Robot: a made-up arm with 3 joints. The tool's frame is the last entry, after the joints. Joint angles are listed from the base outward.
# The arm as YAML. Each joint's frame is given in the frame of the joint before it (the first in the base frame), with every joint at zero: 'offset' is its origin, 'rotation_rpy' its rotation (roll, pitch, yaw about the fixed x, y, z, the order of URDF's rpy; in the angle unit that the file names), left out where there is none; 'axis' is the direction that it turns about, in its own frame. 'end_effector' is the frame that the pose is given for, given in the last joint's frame.
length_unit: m
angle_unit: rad
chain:
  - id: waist
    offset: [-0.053, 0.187, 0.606]
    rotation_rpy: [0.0, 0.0, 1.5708]
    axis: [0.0, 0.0, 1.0]
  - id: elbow
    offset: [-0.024, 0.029, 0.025]
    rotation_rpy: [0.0, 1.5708, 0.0]
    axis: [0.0, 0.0, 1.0]
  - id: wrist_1
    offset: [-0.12, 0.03, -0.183]
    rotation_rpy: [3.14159, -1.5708, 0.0]
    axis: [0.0, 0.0, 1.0]
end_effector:
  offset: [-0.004, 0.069, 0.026]
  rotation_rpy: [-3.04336, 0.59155, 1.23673]
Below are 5 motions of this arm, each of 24 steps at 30 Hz.
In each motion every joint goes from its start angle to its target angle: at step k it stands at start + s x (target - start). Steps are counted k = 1, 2, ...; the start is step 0. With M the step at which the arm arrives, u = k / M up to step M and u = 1 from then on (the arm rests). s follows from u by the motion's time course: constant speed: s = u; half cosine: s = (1 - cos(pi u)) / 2; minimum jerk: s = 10 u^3 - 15 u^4 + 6 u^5.
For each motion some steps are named. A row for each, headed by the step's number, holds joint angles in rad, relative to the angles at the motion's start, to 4 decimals.
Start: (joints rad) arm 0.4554 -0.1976 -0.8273
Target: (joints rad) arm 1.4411 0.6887 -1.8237
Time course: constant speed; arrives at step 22
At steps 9, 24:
9: 0.4032 0.3626 -0.4076
24: 0.9857 0.8863 -0.9964

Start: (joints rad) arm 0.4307 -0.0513 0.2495
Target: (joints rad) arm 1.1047 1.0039 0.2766
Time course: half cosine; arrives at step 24
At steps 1, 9, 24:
1: 0.0029 0.0045 0.0001
9: 0.2080 0.3257 0.0084
24: 0.6740 1.0552 0.0271

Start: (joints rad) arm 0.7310 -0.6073 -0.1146
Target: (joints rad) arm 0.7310 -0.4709 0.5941
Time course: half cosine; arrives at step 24
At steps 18, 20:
18: 0.0000 0.1164 0.6049
20: 0.0000 0.1273 0.6612

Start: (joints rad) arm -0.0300 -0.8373 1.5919
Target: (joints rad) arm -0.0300 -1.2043 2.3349
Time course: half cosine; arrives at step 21
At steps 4, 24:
4: 0.0000 -0.0319 0.0646
24: 0.0000 -0.3670 0.7430

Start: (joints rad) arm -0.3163 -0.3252 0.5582
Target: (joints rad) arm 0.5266 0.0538 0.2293
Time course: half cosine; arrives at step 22
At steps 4, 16, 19, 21, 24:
4: 0.0669 0.0301 -0.0261
16: 0.6974 0.3136 -0.2721
19: 0.8048 0.3619 -0.3140
21: 0.8386 0.3771 -0.3272
24: 0.8429 0.3790 -0.3289

